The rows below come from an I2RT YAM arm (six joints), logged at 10 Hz.
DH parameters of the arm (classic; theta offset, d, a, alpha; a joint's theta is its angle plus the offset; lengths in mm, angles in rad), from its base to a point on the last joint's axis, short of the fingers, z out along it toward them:
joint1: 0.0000 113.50 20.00 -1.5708
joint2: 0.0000 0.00 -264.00 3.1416
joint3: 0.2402 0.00 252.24 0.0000
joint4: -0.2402 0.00 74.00 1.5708
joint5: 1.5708 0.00 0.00 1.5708
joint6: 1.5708 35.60 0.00 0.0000
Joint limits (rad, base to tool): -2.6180..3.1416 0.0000..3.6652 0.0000..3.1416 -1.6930..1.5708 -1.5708..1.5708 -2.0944..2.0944
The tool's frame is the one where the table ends.
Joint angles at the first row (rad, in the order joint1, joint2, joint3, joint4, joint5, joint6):
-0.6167, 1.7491, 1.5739, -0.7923, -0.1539, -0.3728
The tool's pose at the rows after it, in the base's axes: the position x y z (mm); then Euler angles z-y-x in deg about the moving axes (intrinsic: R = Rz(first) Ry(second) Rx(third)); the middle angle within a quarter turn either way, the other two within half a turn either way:
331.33, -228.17, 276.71, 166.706, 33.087, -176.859
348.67, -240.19, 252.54, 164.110, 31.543, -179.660
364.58, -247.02, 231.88, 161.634, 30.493, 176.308
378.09, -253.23, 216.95, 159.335, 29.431, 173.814
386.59, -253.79, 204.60, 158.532, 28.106, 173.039
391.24, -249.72, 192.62, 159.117, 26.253, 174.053
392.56, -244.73, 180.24, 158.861, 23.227, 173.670
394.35, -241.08, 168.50, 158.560, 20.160, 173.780
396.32, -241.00, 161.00, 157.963, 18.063, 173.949
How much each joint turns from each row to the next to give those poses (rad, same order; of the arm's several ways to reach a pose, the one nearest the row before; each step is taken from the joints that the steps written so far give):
0.0000, 0.0976, 0.0391, 0.0164, -0.0005, 0.0490
-0.0007, 0.0987, 0.0434, 0.0205, -0.0153, 0.0312
0.0051, 0.0854, 0.0448, 0.0112, -0.0391, 0.0365
0.0046, 0.0738, 0.0550, -0.0013, -0.0170, 0.0358
0.0097, 0.0448, 0.0246, -0.0009, 0.0022, 0.0186
0.0148, 0.0244, -0.0034, 0.0001, 0.0257, 0.0019
0.0114, 0.0218, -0.0056, -0.0236, 0.0098, 0.0101
0.0100, 0.0273, 0.0052, -0.0281, 0.0169, 0.0110
0.0034, 0.0267, 0.0187, -0.0257, 0.0134, 0.0114

